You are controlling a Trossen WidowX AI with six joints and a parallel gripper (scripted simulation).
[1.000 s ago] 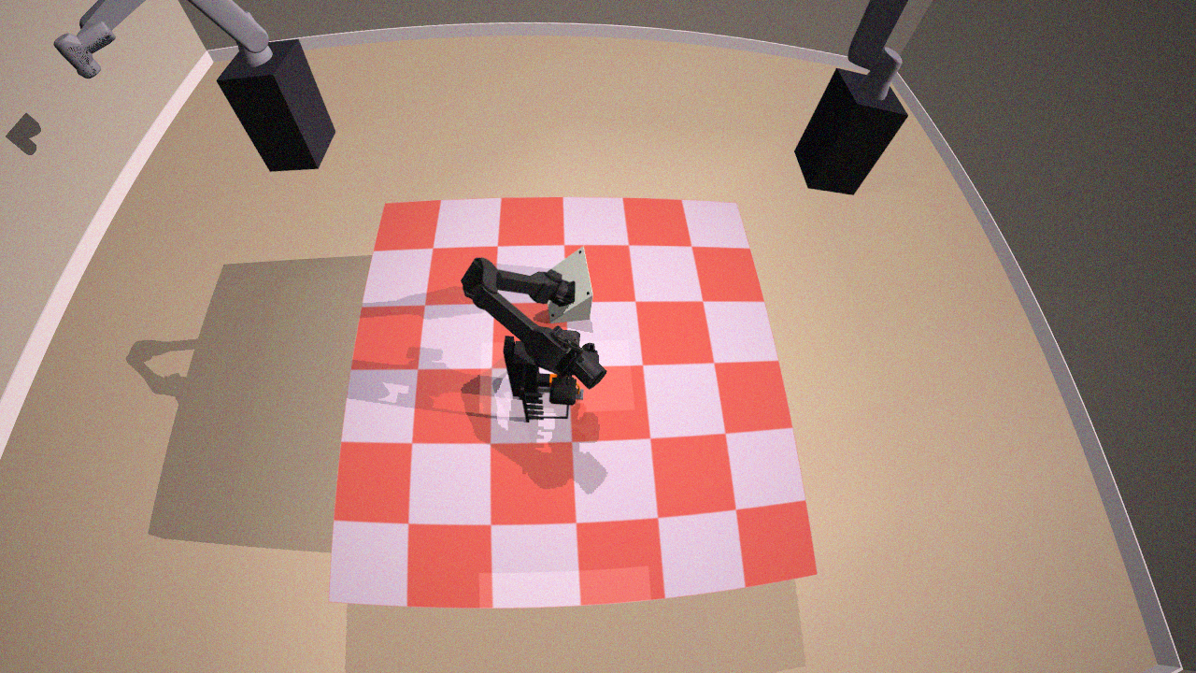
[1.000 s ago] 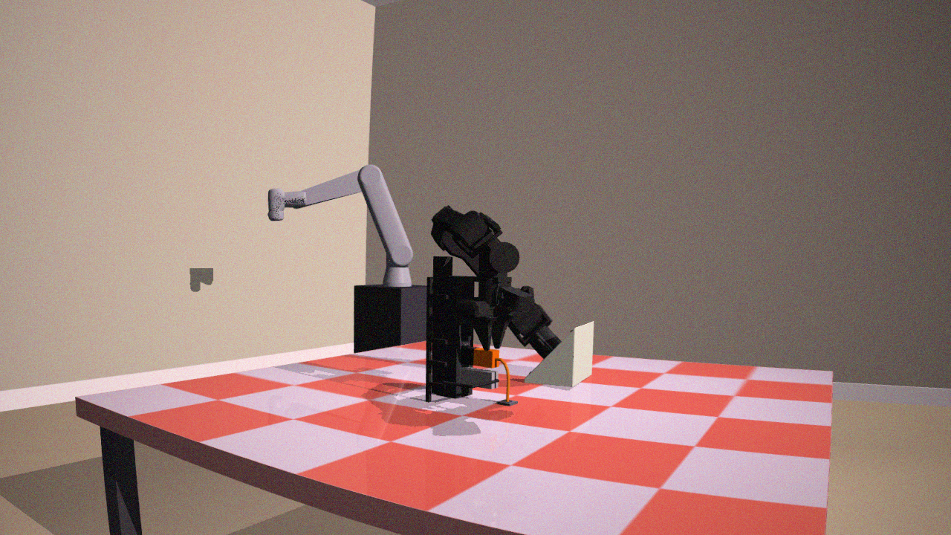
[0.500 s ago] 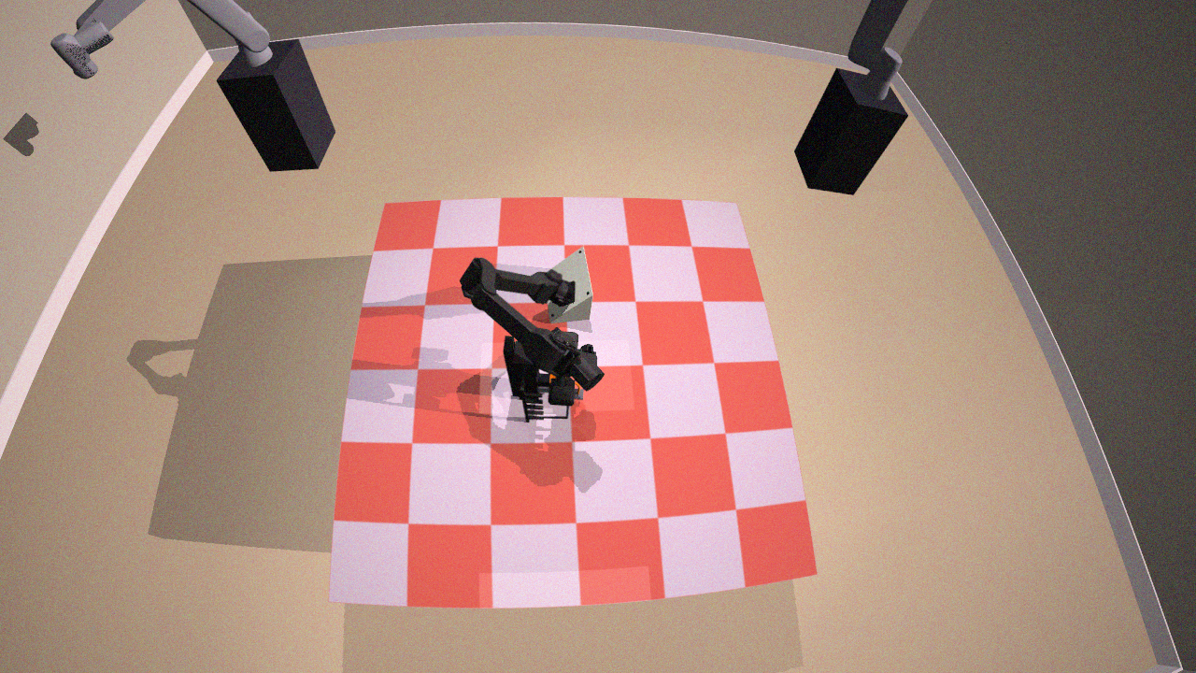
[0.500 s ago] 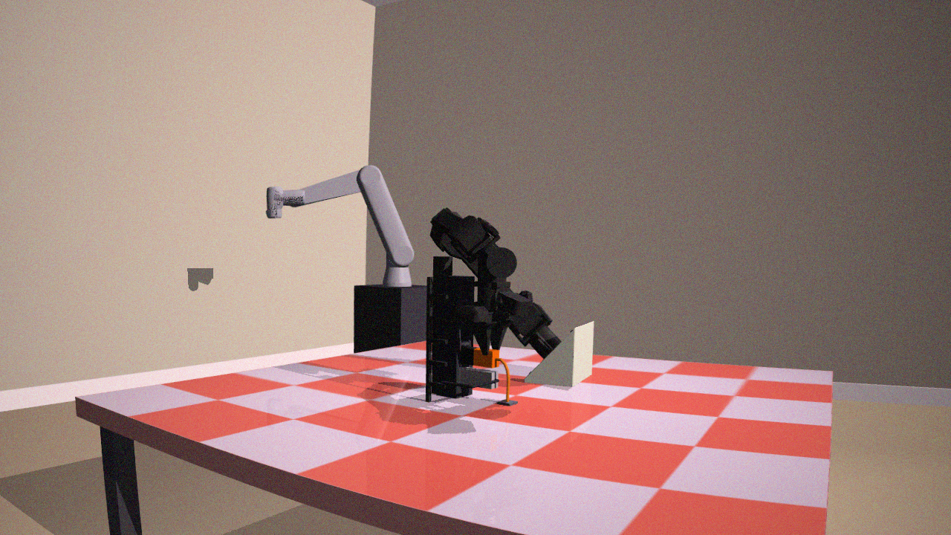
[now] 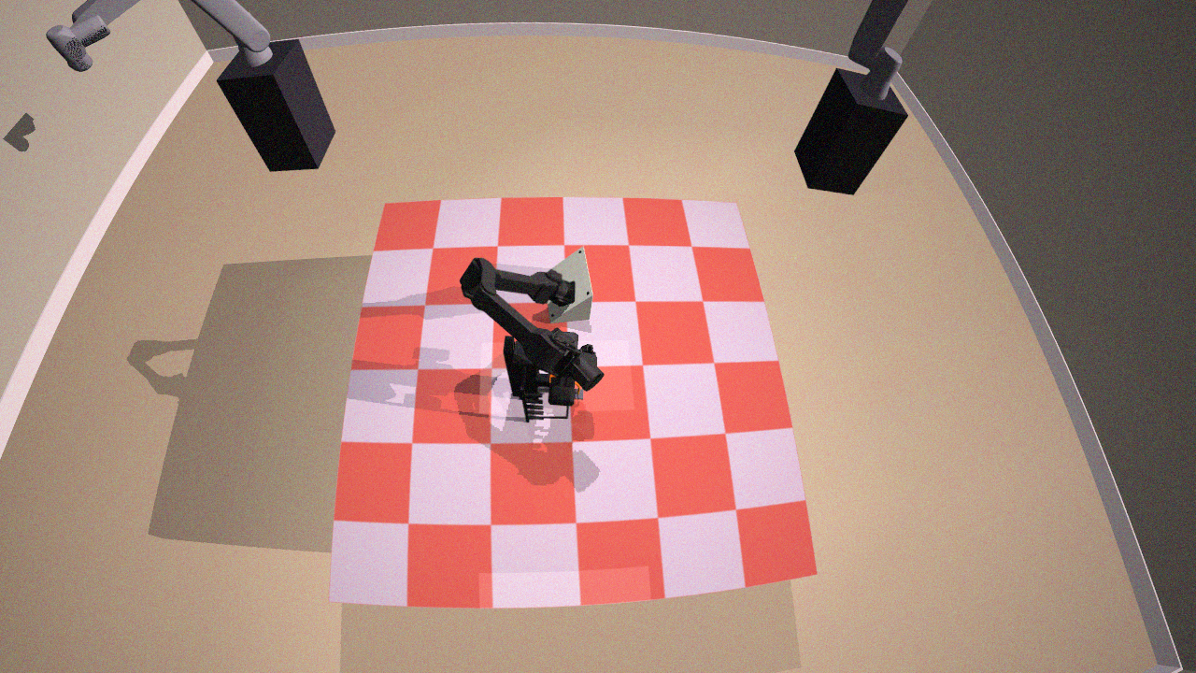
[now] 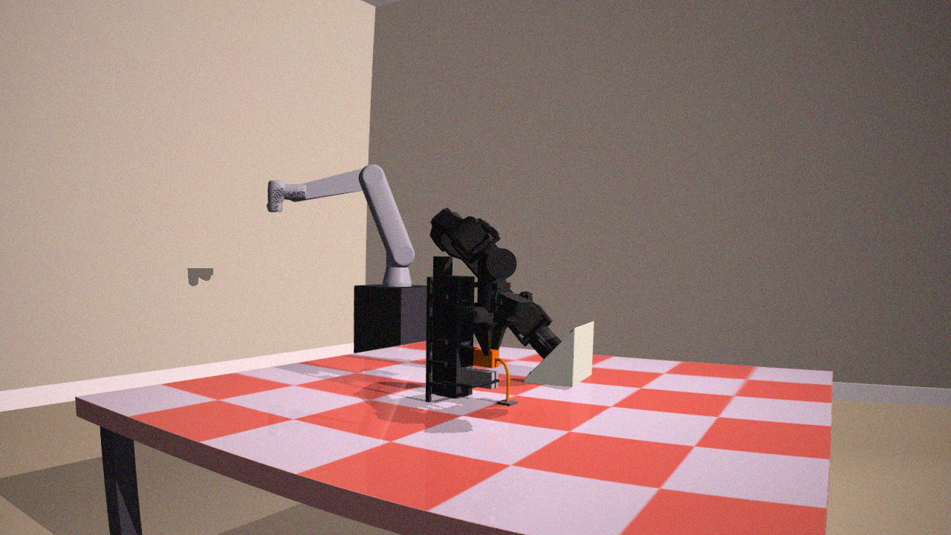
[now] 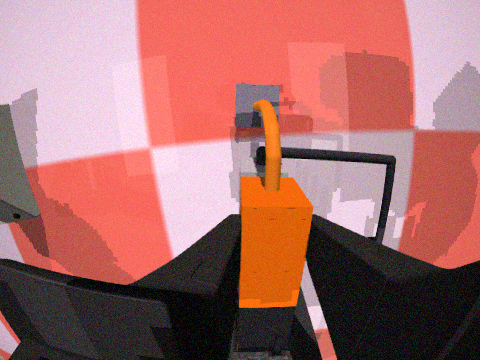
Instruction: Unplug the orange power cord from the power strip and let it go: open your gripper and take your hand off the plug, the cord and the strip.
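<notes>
The orange plug is 30 mm to the right of my gripper tip. The rest, counted from my gripper tip: black power strip 100 mm to the right, 30 mm above.
</notes>
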